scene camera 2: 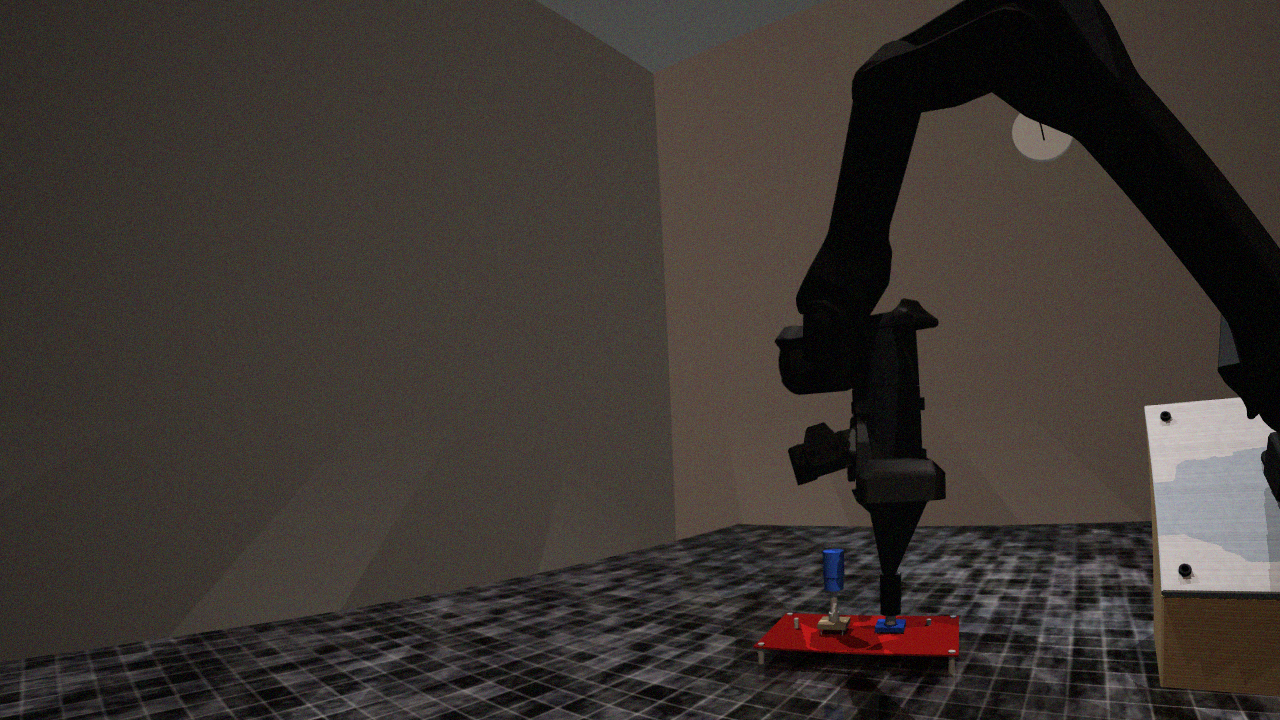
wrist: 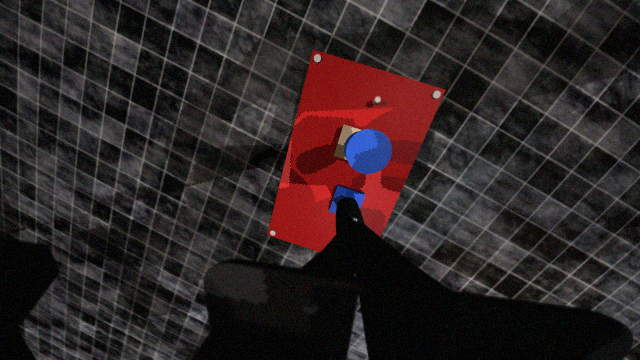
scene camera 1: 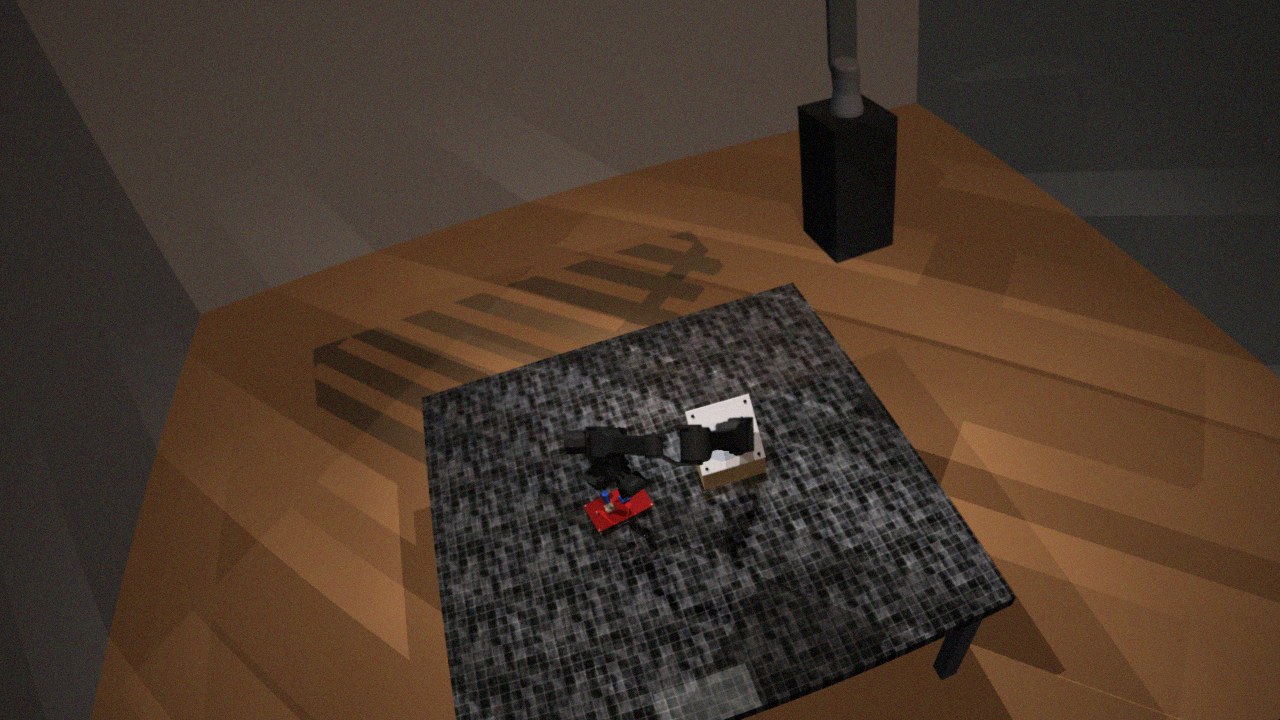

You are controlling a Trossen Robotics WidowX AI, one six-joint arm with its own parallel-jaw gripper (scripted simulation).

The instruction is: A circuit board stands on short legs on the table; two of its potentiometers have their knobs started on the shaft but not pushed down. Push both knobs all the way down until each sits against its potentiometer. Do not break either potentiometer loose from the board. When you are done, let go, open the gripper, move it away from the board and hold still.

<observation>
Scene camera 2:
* my gripper
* blue knob
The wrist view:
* my gripper
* blue knob
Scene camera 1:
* my gripper
</observation>
